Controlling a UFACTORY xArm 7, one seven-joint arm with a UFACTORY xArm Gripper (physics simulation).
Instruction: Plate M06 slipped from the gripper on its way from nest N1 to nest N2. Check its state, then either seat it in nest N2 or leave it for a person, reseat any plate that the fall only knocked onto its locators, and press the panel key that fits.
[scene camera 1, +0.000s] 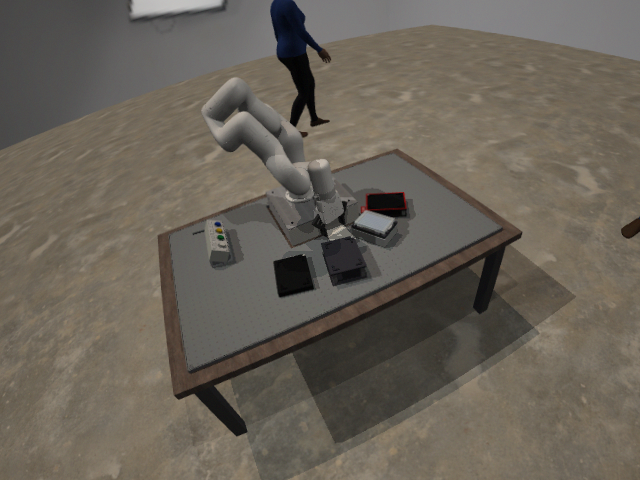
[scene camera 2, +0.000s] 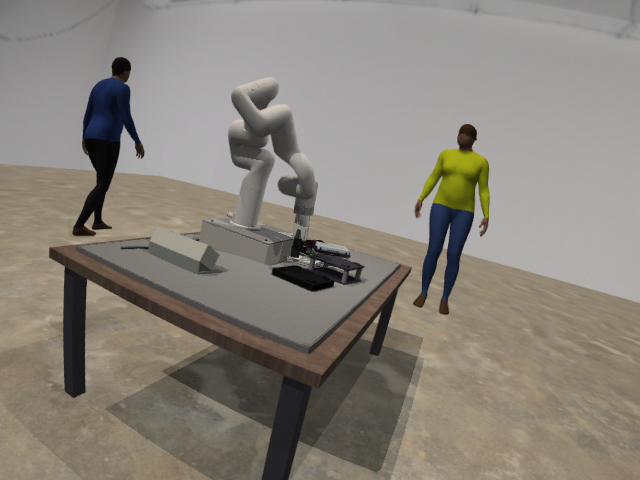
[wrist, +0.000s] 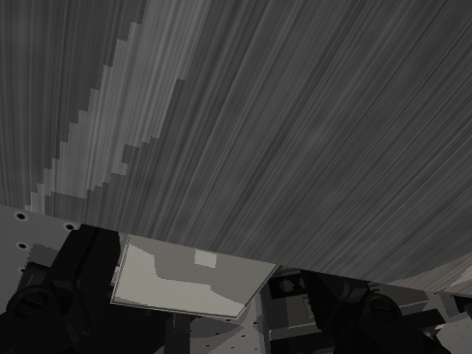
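Pixels of known places: gripper, fingertip midpoint: (scene camera 1: 333, 229) (scene camera 2: 296, 254); arm's base at its link origin: (scene camera 2: 244, 226).
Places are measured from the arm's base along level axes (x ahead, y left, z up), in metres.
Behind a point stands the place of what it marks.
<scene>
A small pale plate (scene camera 1: 337, 232) @[x 0.243, y 0.027, z -0.069 m] (scene camera 2: 304, 260) @[x 0.270, y 0.005, z -0.068 m] (wrist: 182, 281) @[x 0.286, y 0.016, z -0.068 m] lies on the table just in front of the robot's base, behind a dark raised nest (scene camera 1: 343, 259) @[x 0.427, y -0.056, z -0.025 m] (scene camera 2: 339, 267) @[x 0.427, y -0.116, z -0.030 m]. In the wrist view it looks flat, with a small square mark on its face. My gripper (scene camera 1: 330, 228) @[x 0.230, y 0.019, z -0.057 m] (scene camera 2: 300, 244) @[x 0.230, y 0.019, z -0.057 m] (wrist: 214, 231) @[x 0.230, y 0.019, z -0.057 m] is open and low, with a finger on each side of the pale plate and not closed on it. A white plate (scene camera 1: 375, 222) @[x 0.348, y 0.136, z -0.011 m] rests on a nest to the right. The grey key panel (scene camera 1: 219, 242) @[x 0.074, y -0.395, z -0.008 m] (scene camera 2: 182, 250) @[x 0.026, y -0.442, z -0.035 m] with coloured keys stands at the left.
A flat black pad (scene camera 1: 293, 274) @[x 0.349, y -0.216, z -0.060 m] (scene camera 2: 303, 277) @[x 0.349, y -0.251, z -0.060 m] lies left of the raised nest. A red-rimmed black tray (scene camera 1: 387, 202) @[x 0.240, y 0.277, z -0.042 m] sits at the back right. A person in blue (scene camera 1: 296, 62) (scene camera 2: 106, 143) walks behind the table; a person in yellow (scene camera 2: 456, 214) stands beyond its right end.
</scene>
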